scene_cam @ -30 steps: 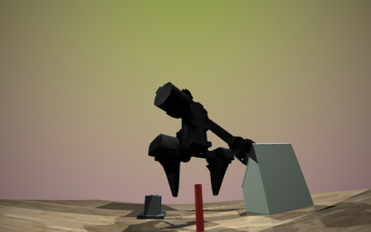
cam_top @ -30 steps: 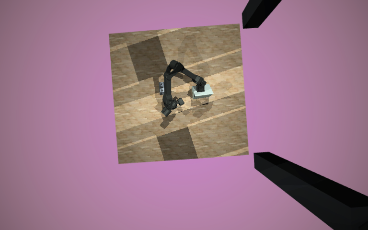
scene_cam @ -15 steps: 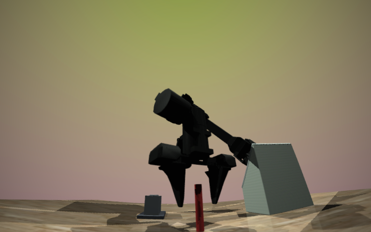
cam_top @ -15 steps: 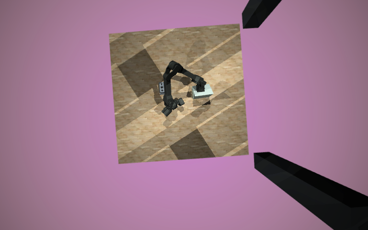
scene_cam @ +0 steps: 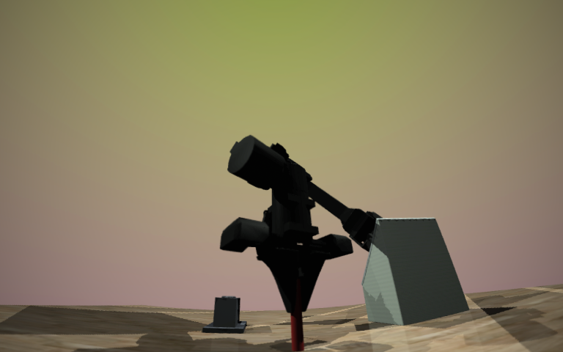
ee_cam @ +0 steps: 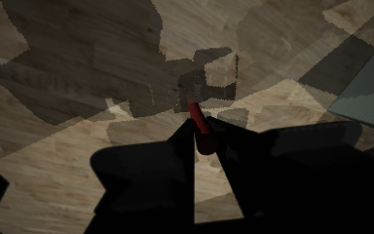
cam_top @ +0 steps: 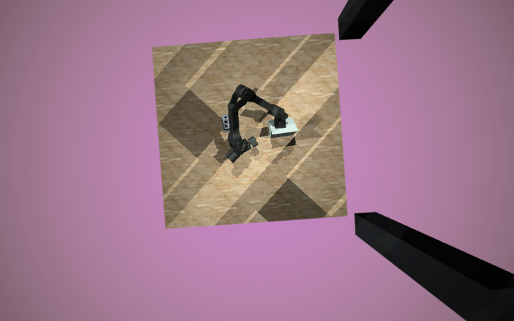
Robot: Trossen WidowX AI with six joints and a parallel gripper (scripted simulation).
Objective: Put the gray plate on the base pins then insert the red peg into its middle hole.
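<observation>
The gray plate is 19 cm to the right of my gripper tip and 11 cm ahead of it. Also, from my gripper tip: red peg: right at my gripper tip.
</observation>
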